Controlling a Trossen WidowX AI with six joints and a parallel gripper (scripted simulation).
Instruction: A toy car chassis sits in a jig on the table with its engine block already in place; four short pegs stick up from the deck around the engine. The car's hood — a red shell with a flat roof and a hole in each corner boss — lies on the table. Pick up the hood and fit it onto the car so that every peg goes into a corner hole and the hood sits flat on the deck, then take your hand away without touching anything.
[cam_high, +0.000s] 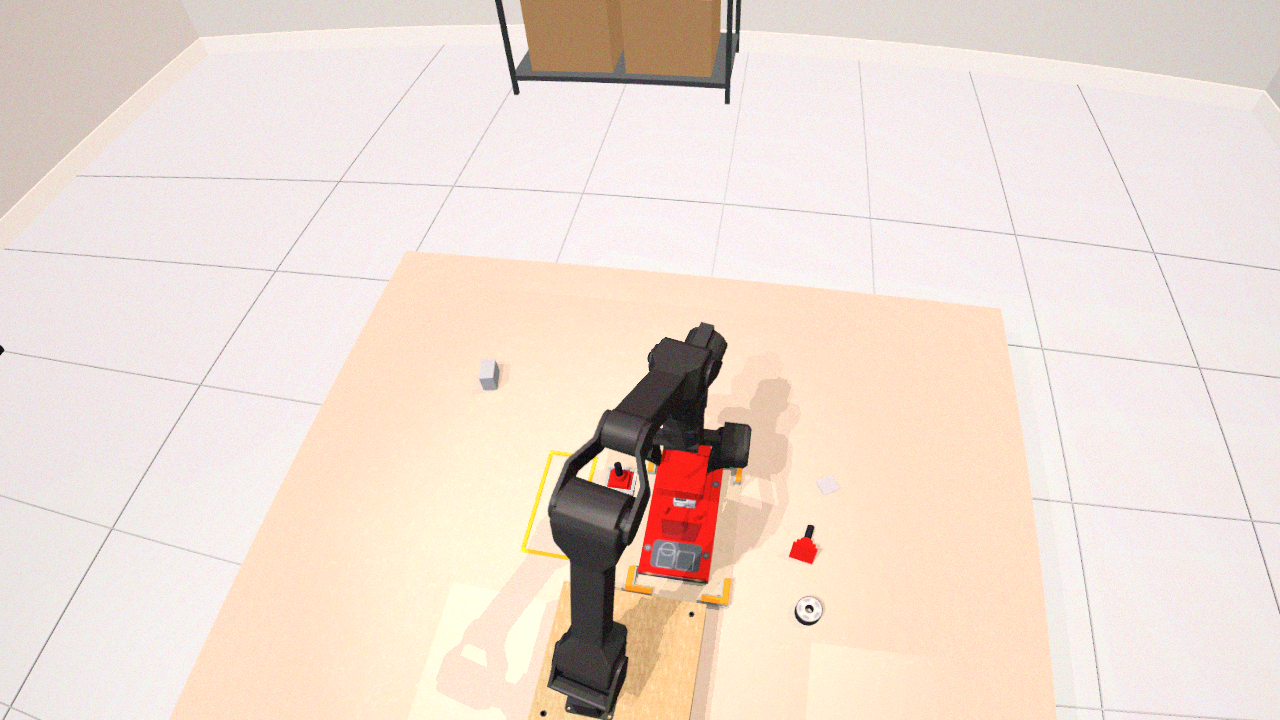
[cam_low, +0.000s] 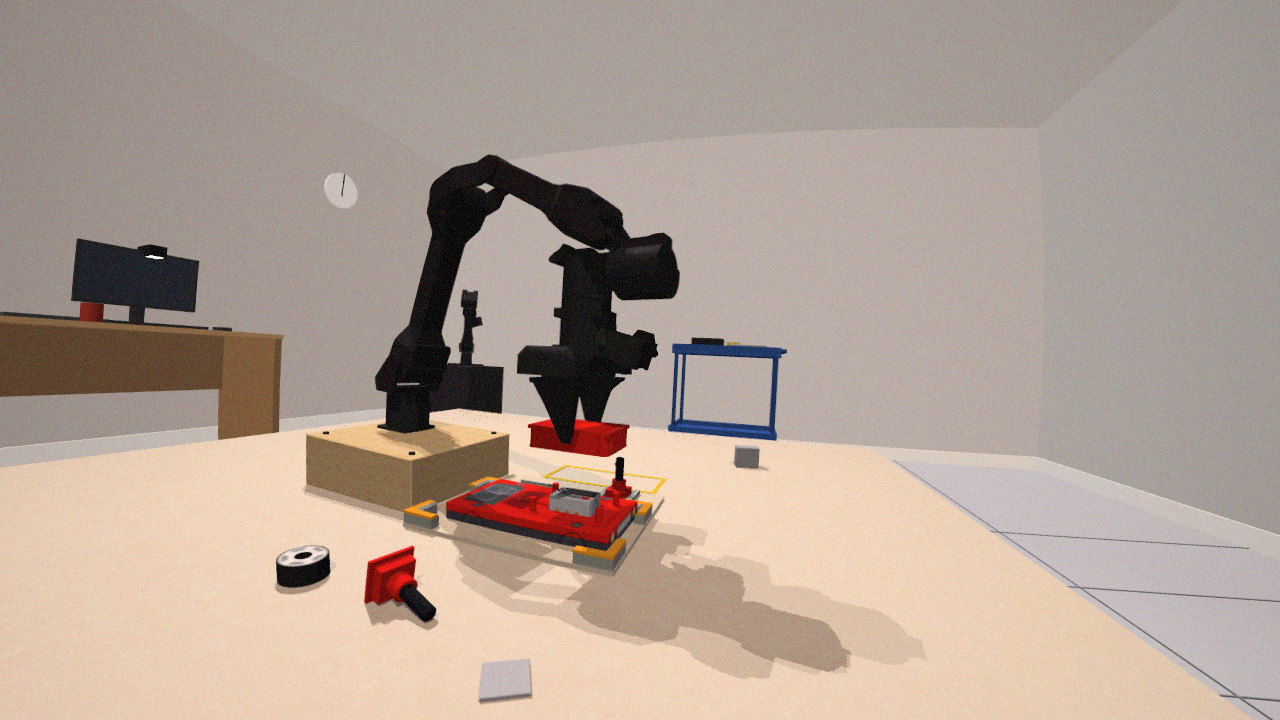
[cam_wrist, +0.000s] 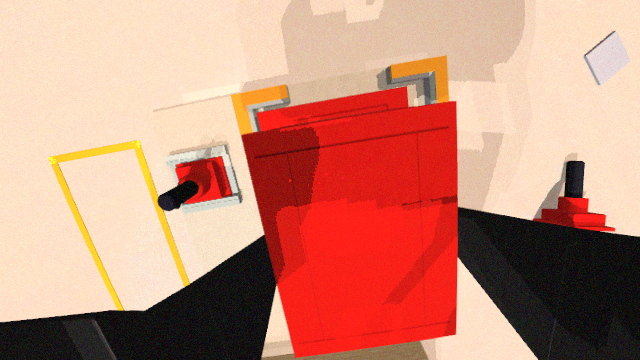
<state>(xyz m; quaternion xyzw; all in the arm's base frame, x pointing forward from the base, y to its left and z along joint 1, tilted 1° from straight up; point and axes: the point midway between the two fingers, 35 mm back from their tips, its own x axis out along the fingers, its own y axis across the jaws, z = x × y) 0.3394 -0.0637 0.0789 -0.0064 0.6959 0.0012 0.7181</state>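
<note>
Now: the grey engine block 8 cm below my gripper tip. The rest, counted from my gripper tip: orange-cornered jig 10 cm below, 4 cm behind, 1 cm to the left; then red hood 1 cm above; then small grey plate 23 cm to the right, 11 cm below, 6 cm ahead.
</note>
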